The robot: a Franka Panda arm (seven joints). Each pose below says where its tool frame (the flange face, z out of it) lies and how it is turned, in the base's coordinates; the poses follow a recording.
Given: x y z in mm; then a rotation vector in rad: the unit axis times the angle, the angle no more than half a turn.
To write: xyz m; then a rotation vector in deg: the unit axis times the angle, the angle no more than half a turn. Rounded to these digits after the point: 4 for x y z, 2 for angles.
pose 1, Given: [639.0 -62.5 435.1 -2.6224 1.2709 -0.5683]
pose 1, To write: [0.6390 -0.0625 0.4351 -150.25 72.82 -32.56]
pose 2, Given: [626.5 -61.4 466.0 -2.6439 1.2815 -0.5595]
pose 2, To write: [0.6265 -0.0614 0.4660 -151.48 73.42 -32.06]
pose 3, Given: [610.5 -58.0 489.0 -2.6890 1.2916 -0.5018]
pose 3, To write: [0.6105 -0.0580 0.4890 -154.07 74.00 -28.75]
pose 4, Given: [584.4 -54.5 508.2 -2.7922 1.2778 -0.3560]
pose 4, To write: [0.5844 -0.0545 0.5082 -159.98 73.21 -20.40]
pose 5, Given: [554.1 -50.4 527.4 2.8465 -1.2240 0.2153]
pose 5, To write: [0.5541 -0.0504 0.5274 163.09 -70.13 12.34]
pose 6, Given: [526.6 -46.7 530.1 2.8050 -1.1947 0.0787]
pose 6, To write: [0.5266 -0.0467 0.5301 160.71 -68.45 4.51]
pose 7, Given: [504.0 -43.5 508.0 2.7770 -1.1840 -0.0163]
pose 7, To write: [0.5040 -0.0435 0.5080 159.11 -67.84 -0.93]
